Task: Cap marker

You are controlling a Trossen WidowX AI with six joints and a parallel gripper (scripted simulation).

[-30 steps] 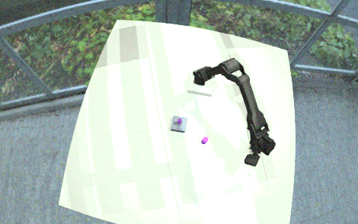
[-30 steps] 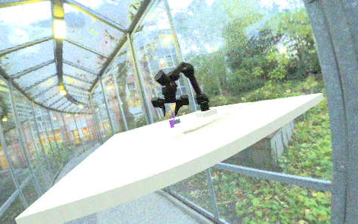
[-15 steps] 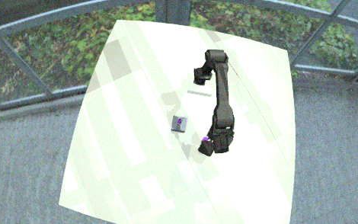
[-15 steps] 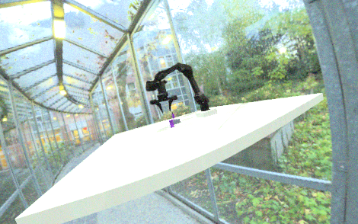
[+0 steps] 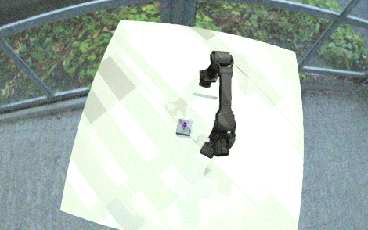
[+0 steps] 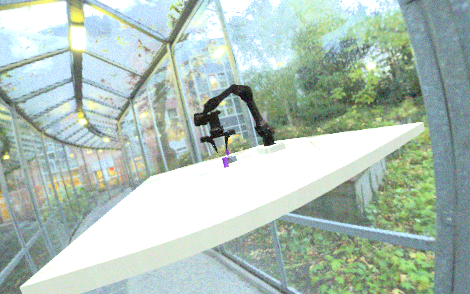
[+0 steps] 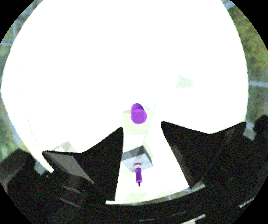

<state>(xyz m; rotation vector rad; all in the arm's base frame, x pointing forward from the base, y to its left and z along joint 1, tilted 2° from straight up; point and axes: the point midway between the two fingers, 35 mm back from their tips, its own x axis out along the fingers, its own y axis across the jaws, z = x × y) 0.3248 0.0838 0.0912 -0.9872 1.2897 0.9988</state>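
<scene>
Now: gripper tip 6 cm above the purple cap. The rest, counted from my gripper tip: holder block (14 cm to the right, 7 cm below, 6 cm behind).
</scene>
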